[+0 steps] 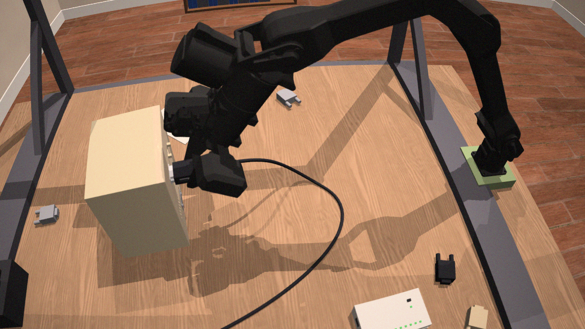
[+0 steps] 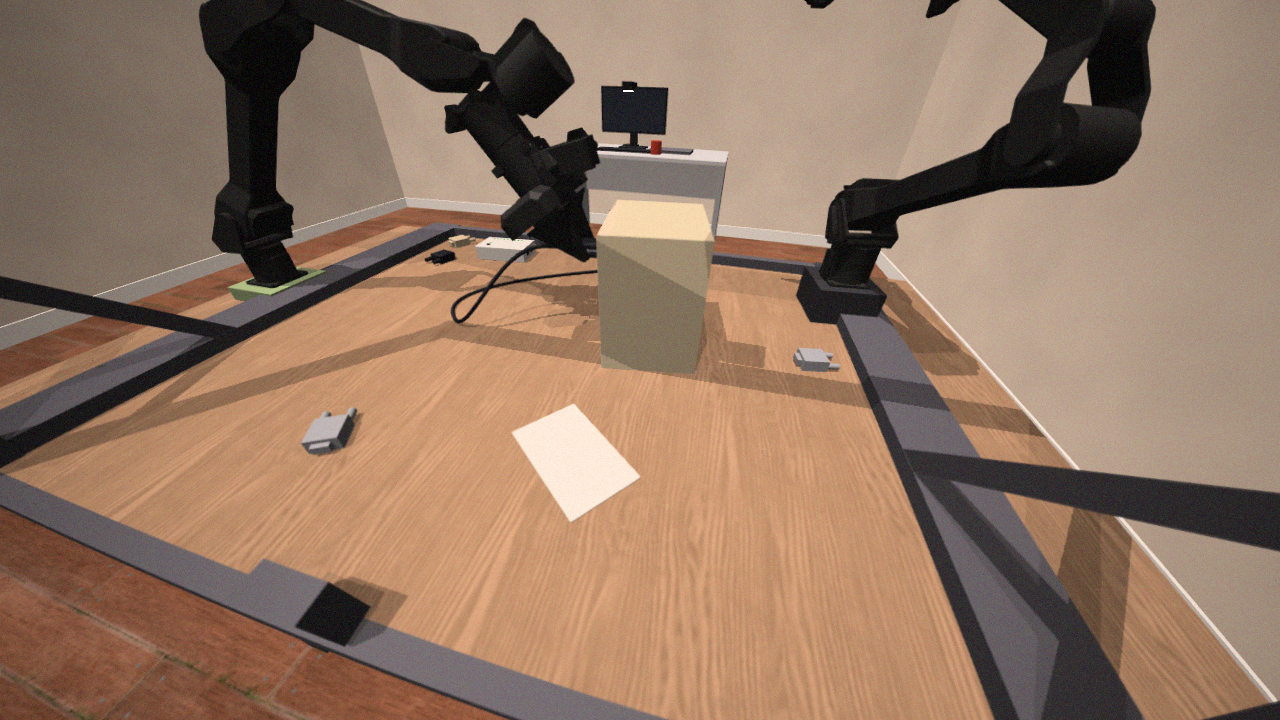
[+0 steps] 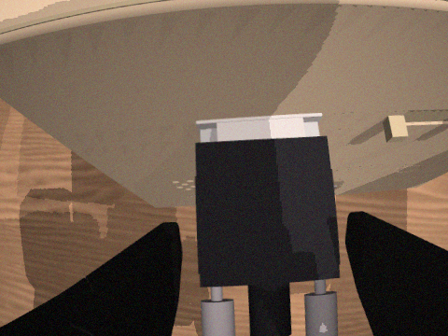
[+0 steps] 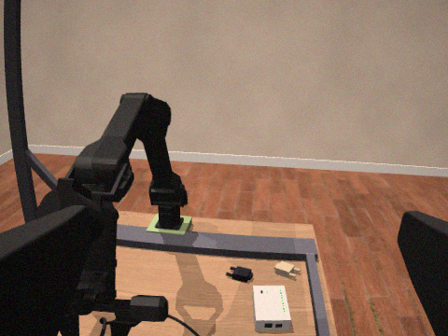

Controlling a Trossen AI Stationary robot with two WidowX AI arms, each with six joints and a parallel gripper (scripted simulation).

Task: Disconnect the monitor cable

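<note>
The black monitor plug lies 2 cm below my left hand and 1 cm to the right of it. The rest, counted from my left hand: white device: 28 cm ahead, 20 cm to the left, 12 cm below; then white sheet: 25 cm behind, 14 cm below, 3 cm to the right; then beige box: 11 cm to the right, 5 cm below, 3 cm behind.
</note>
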